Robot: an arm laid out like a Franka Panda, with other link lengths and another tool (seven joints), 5 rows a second.
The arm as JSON. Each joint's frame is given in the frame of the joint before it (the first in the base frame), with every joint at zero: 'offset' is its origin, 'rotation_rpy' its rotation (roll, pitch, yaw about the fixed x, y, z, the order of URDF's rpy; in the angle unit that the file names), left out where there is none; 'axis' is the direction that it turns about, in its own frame. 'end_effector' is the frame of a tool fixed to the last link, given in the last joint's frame.
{
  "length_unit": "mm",
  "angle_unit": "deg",
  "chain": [
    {
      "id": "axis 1",
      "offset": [
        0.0,
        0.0,
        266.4
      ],
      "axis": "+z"
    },
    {
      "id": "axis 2",
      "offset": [
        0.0,
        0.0,
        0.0
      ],
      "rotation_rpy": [
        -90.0,
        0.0,
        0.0
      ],
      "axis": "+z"
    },
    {
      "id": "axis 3",
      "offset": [
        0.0,
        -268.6,
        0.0
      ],
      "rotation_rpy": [
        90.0,
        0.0,
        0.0
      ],
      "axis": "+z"
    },
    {
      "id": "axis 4",
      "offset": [
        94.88,
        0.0,
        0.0
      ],
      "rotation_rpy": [
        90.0,
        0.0,
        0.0
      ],
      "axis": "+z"
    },
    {
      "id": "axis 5",
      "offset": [
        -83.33,
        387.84,
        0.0
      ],
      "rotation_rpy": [
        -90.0,
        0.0,
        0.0
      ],
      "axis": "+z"
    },
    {
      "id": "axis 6",
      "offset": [
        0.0,
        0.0,
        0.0
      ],
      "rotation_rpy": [
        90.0,
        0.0,
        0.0
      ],
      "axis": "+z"
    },
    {
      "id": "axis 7",
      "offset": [
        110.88,
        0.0,
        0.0
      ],
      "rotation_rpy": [
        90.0,
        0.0,
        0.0
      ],
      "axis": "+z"
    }
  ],
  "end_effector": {
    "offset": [
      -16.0,
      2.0,
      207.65
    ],
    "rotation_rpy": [
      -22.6,
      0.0,
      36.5
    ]
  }
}
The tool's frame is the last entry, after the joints.
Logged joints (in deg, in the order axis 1, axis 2, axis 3, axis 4, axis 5, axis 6, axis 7), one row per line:
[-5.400 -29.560 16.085 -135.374 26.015 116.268 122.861]
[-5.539 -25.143 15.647 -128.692 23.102 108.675 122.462]
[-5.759 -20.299 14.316 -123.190 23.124 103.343 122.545]
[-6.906 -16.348 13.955 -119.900 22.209 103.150 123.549]
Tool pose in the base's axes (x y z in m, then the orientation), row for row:
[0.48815 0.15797 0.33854 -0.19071 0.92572 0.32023 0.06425]
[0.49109 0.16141 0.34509 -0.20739 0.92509 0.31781 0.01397]
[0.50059 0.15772 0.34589 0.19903 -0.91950 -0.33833 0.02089]
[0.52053 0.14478 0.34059 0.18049 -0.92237 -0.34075 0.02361]
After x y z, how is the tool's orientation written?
As a quaternion, x y z w.
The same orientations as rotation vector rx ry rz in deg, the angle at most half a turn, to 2 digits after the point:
[-32.99 160.14 55.40]
[-37.00 165.05 56.70]
[35.36 -163.34 -60.10]
[32.01 -163.58 -60.43]

